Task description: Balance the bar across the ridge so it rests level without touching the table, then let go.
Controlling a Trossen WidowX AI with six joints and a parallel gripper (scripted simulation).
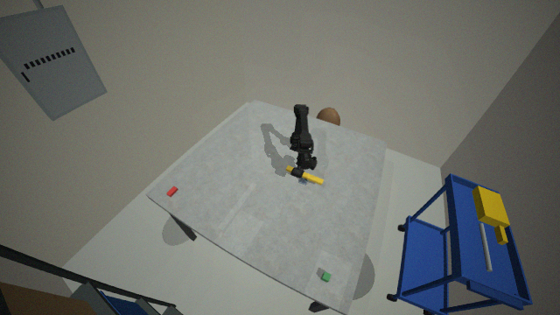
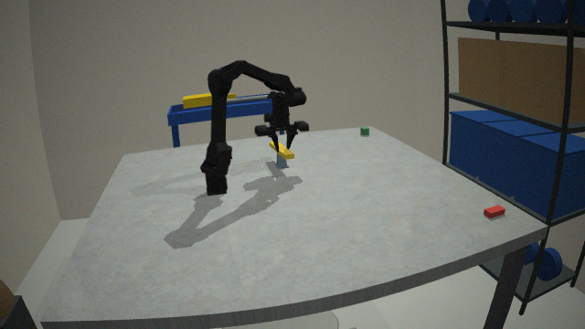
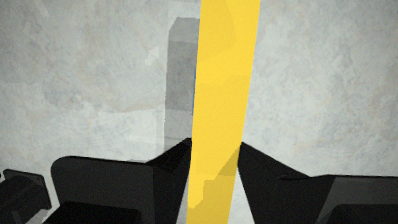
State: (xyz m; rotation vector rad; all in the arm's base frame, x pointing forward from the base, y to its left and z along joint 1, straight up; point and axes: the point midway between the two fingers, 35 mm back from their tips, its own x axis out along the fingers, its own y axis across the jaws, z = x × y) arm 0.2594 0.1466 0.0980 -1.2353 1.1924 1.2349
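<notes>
Now: the yellow bar 3 cm to the left of my gripper tip. Also, from my gripper tip: red block 65 cm to the right, 48 cm ahead, 6 cm below; green block 48 cm ahead, 35 cm to the left, 5 cm below.
</notes>
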